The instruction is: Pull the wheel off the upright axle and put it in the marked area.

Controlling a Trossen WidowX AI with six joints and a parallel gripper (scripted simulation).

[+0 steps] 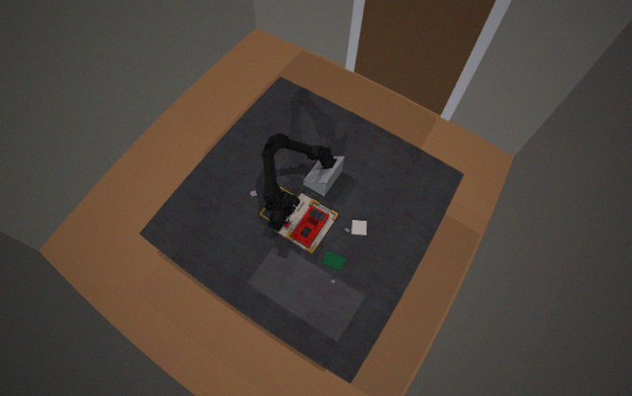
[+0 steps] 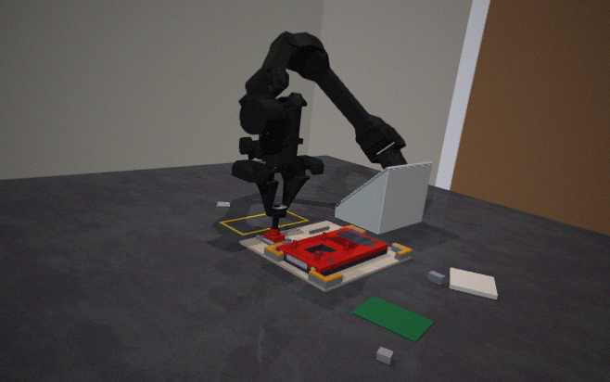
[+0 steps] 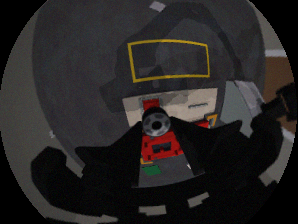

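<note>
The black axle is 30 mm below my gripper tip. Round my gripper tip: green pad (60 mm ahead, 300 mm to the left, 70 mm below); then dark wheel (right at my gripper tip); then beige tile (160 mm behind, 340 mm to the left, 60 mm below).
</note>
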